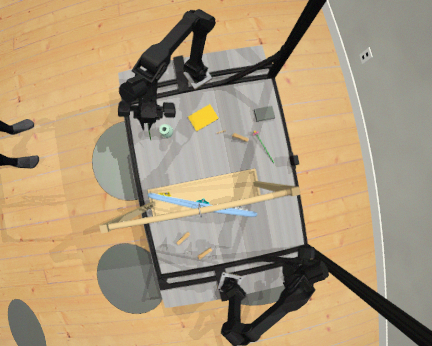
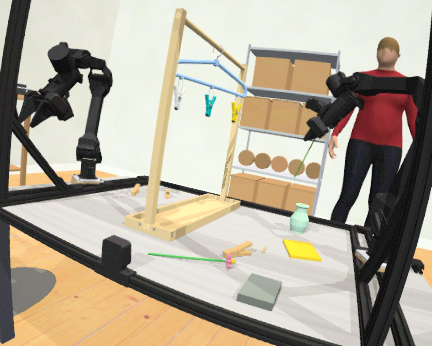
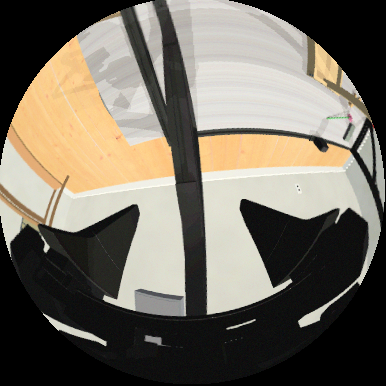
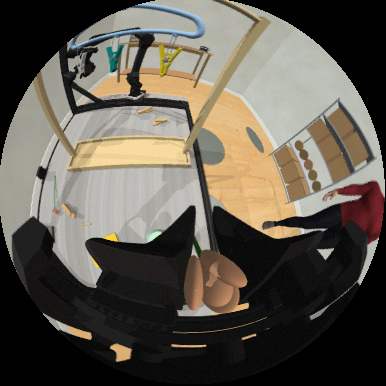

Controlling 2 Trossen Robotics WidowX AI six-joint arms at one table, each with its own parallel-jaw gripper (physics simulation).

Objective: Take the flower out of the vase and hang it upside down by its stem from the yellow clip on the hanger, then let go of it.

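Seen in the pictures: left gripper, fingertip midpoint: [image 1: 310,264] [image 2: 24,124] [image 3: 189,207] [image 4: 74,82]; right gripper, fingertip midpoint: [image 1: 146,129] [image 2: 304,139] [image 4: 203,210]; left arm's base, origin of the base link: [image 1: 229,284] [image 2: 87,177] [image 4: 134,93]; right arm's base, origin of the base link: [image 1: 197,75].
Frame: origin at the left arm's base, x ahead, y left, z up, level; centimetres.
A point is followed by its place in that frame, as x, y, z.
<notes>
My right gripper [image 2: 309,139] @(57.1, 48.7, 25.8) [image 4: 203,210] @(57.1, 48.7, 25.8) is shut on the flower and holds it high above the table. Brown petals [image 4: 219,292] sit between the fingers near the palm; the green stem [image 2: 303,159] @(57.6, 49.2, 19.5) points down and away past the fingertips. The pale green vase [image 1: 166,131] @(60.9, 46.1, 5.6) [image 2: 299,219] @(63.0, 45.0, 1.4) [image 4: 156,236] stands upright on the table. The yellow clip [image 2: 235,112] @(38.4, 34.2, 31.0) [image 4: 168,60] @(38.3, 35.3, 31.2) hangs from the blue hanger [image 1: 235,212] @(39.9, 13.3, 42.8) [image 2: 197,62] @(40.1, 15.0, 42.4) [image 4: 199,26], apart from the flower. My left gripper [image 2: 27,123] @(23.5, -26.3, 18.5) [image 3: 189,207] @(23.5, -26.3, 18.5) is open and empty, away from the hanger.
The hanger hangs on a wooden rack [image 2: 167,110] @(50.5, 1.7, 26.5) [image 4: 227,80] @(28.2, 46.0, 29.8). A teal clip [image 2: 210,105] @(39.6, 22.5, 31.2) [image 4: 114,57] @(39.4, 23.5, 31.3) and a white clip [image 2: 178,96] @(40.5, 10.3, 31.5) hang beside. A pink-headed flower [image 1: 265,148] @(66.6, 1.2, -2.2) [image 2: 190,258] @(67.2, 1.7, -2.3), yellow pad [image 1: 203,117] @(72.8, 33.1, -2.7) [image 2: 302,250] @(73.7, 32.4, -2.7) and grey block [image 1: 264,114] @(82.2, 5.8, -1.8) [image 2: 259,291] @(83.7, 4.2, -1.7) lie on the table.
</notes>
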